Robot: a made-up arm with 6 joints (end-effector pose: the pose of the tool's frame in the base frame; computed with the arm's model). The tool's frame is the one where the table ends. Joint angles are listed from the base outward.
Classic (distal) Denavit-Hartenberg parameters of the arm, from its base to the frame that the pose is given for. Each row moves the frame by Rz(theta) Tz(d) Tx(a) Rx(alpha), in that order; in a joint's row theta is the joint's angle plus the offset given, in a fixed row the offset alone. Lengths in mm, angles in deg.
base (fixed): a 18.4, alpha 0, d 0, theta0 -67.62
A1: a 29, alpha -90, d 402, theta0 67.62
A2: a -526.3, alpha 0, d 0, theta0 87.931
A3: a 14, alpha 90, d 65, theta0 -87.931
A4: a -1, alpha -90, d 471, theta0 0
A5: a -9, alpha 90, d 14, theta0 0
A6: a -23.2, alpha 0, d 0, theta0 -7.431
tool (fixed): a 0, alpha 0, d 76, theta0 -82.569
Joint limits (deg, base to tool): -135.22..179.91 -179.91..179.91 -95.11..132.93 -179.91..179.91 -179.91..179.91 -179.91..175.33
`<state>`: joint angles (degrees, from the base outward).
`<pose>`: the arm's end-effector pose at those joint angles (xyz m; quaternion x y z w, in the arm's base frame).
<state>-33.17 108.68 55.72 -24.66 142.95 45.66</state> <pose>0.5098 -0.3015 -0.1795 0.0817 -0.4273 -0.3845 0.8142</pose>
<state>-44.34 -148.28 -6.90 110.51 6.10 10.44</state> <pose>-0.3046 0.3395 -0.5501 -0.6066 -0.7688 -0.0712 0.1894</pose>
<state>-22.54 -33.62 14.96 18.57 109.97 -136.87</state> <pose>-0.2753 0.2219 1.2644 0.6593 0.2909 0.6069 0.3353</pose>
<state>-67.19 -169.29 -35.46 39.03 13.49 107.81</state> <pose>0.1266 -0.1319 -0.6263 0.8664 0.4783 0.0608 0.1297</pose>
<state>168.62 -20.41 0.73 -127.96 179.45 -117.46</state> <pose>0.2572 -0.1166 1.2746 -0.8170 -0.5516 0.1152 0.1223</pose>
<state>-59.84 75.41 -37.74 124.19 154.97 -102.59</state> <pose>0.4469 -0.6318 0.8921 -0.7286 -0.5050 -0.2301 0.4014</pose>
